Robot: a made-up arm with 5 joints.
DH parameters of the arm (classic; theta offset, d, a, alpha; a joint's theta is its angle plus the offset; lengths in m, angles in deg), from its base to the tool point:
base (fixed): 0 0.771 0.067 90
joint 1: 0 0.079 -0.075 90
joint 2: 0 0.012 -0.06 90
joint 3: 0 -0.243 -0.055 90
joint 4: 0 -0.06 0.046 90
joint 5: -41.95 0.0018 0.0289 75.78
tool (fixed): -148.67 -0.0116 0 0
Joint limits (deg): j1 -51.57..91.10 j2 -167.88..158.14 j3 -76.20..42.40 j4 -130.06..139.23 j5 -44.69..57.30
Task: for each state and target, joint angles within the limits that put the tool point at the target. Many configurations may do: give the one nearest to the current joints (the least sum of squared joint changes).
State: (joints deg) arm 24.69 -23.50 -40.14 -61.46 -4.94
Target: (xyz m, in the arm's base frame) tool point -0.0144 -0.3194 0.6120
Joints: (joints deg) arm 40.07 18.57 -29.42 -11.42 -8.70
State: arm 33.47 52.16 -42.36 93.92 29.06
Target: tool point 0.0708 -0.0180 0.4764
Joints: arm 69.04 75.10 -31.47 119.10 27.07
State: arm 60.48 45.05 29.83 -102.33 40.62
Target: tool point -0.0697 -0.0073 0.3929
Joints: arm 66.19 81.88 29.29 -80.36 57.30
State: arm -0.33 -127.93 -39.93 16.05 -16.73
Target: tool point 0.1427 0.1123 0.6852
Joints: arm -7.51 -141.52 -30.63 -6.82 -22.55
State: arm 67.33 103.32 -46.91 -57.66 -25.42
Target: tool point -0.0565 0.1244 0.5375
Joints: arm 49.24 139.70 -51.33 -27.33 -24.78
